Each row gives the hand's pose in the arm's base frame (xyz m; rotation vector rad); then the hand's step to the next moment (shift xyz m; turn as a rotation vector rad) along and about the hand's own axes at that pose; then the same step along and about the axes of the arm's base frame.
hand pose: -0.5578 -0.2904 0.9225 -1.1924 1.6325 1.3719
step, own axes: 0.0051 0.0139 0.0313 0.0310 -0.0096 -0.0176
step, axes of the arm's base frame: -0.0165 0.0298 -0.0064 -0.0008 -0.0241 -0.0280
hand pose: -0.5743 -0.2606 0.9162 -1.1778 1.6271 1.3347
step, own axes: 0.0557 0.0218 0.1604 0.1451 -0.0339 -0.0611
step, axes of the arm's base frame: -0.0424 0.1464 -0.0780 -0.0144 -0.0913 -0.1319
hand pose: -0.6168 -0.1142 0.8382 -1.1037 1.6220 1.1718
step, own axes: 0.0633 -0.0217 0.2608 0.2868 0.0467 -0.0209
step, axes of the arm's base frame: 0.0366 0.2370 -0.1224 -0.1244 -0.0635 -0.2557
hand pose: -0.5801 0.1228 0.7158 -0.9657 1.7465 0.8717
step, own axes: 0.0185 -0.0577 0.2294 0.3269 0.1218 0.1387
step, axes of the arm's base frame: 0.1335 0.1696 -0.0985 -0.1409 0.0989 -0.3336
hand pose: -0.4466 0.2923 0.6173 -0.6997 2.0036 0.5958
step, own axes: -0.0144 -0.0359 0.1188 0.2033 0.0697 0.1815
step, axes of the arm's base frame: 0.1013 0.0544 -0.0489 -0.0268 0.1187 -0.2536
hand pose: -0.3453 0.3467 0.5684 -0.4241 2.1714 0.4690
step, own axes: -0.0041 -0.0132 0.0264 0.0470 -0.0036 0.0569
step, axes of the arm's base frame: 0.0262 0.0015 -0.0141 0.0129 0.0173 -0.0707
